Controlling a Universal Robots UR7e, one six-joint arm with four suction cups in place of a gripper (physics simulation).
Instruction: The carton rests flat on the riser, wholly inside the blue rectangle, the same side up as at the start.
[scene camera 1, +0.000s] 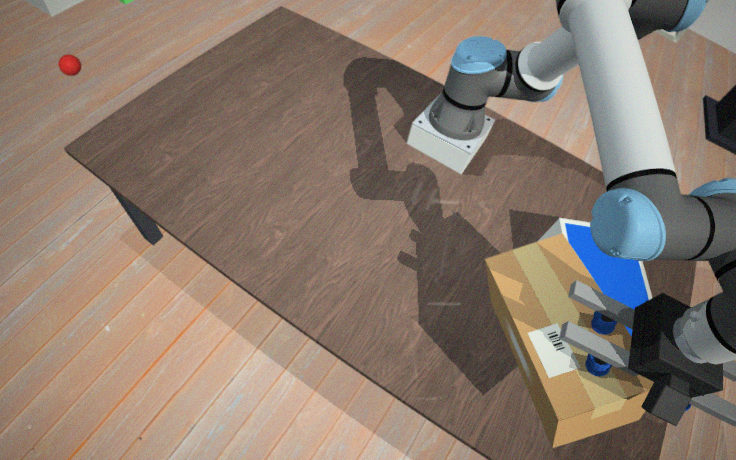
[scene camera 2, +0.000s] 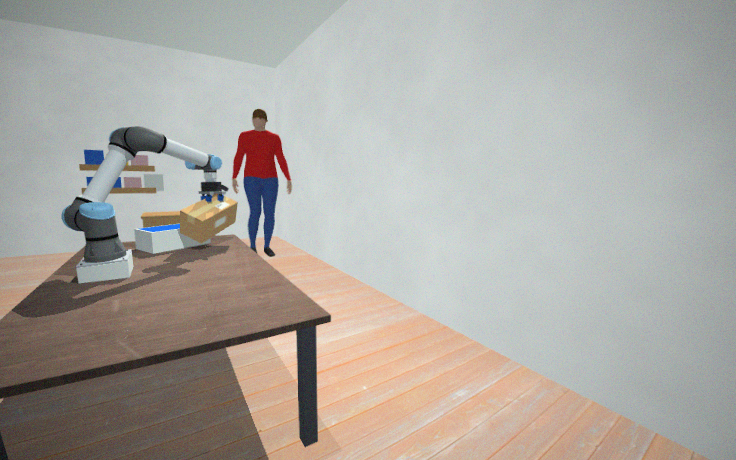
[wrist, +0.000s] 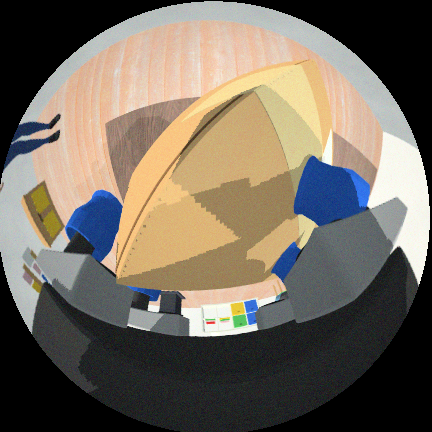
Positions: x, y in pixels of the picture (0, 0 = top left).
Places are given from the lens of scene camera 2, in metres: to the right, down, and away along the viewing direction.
tan carton (scene camera 2: 200, 221): -0.93, -0.05, 1.65
white riser (scene camera 2: 157, 239): -1.18, 0.05, 1.63
